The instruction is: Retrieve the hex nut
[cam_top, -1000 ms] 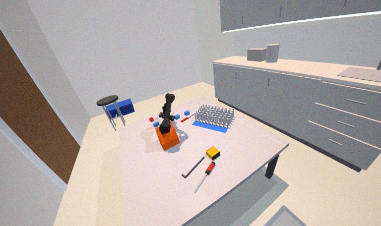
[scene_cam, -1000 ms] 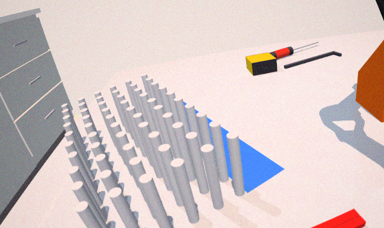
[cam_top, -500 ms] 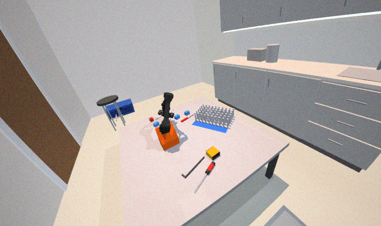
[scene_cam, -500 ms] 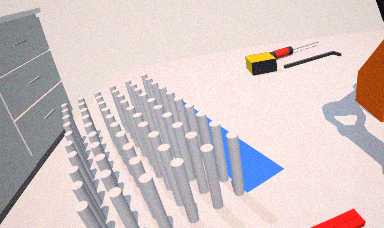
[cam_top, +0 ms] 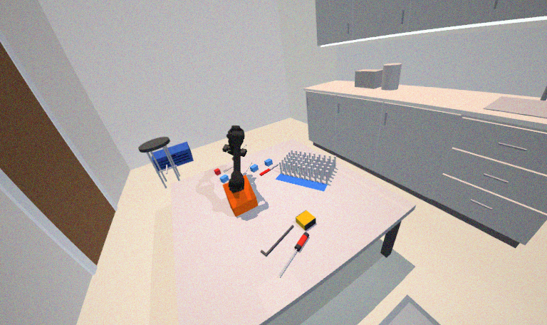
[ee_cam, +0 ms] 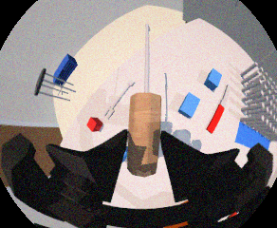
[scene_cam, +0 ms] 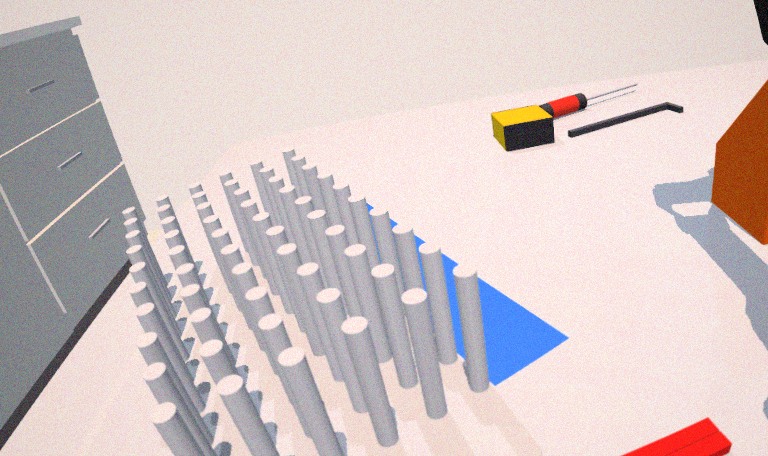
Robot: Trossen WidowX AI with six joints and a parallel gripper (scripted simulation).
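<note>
My gripper tip is now 35 cm short of the blue taped strip, 39 cm to the left of it and 18 cm above it. Also, from my gripper tip: red flat tool (23 cm ahead, 10 cm to the right, 17 cm below); red cube (18 cm behind, 14 cm to the left, 16 cm below); yellow box (17 cm ahead, 73 cm to the right, 16 cm below).
</note>
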